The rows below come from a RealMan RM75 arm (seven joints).
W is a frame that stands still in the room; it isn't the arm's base.
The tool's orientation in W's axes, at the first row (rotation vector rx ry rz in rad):
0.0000 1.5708 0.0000
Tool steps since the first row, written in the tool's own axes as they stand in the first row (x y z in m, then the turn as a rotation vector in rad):
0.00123 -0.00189 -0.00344 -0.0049 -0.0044 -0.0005
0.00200 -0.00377 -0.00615 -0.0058 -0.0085 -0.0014
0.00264 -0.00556 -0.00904 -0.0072 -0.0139 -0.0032
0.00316 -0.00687 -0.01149 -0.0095 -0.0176 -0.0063
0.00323 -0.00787 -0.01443 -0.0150 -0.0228 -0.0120
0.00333 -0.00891 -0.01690 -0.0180 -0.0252 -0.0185
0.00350 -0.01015 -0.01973 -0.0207 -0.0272 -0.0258
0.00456 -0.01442 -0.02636 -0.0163 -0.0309 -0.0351
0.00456 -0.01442 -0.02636 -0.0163 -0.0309 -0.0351
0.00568 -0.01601 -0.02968 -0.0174 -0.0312 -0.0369
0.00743 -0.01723 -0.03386 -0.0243 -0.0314 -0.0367
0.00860 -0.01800 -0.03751 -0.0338 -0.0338 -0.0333
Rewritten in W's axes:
-0.00344 -0.00189 -0.00123 -0.0005 -0.0044 0.0049
-0.00615 -0.00377 -0.00200 -0.0014 -0.0085 0.0058
-0.00904 -0.00556 -0.00264 -0.0032 -0.0139 0.0072
-0.01149 -0.00687 -0.00316 -0.0063 -0.0176 0.0095
-0.01443 -0.00787 -0.00323 -0.0120 -0.0228 0.0150
-0.01690 -0.00891 -0.00333 -0.0185 -0.0252 0.0180
-0.01973 -0.01015 -0.00350 -0.0258 -0.0272 0.0207
-0.02636 -0.01442 -0.00456 -0.0351 -0.0309 0.0163
-0.02636 -0.01442 -0.00456 -0.0351 -0.0309 0.0163
-0.02968 -0.01601 -0.00568 -0.0369 -0.0312 0.0174
-0.03386 -0.01723 -0.00743 -0.0367 -0.0314 0.0243
-0.03751 -0.01800 -0.00860 -0.0333 -0.0338 0.0338

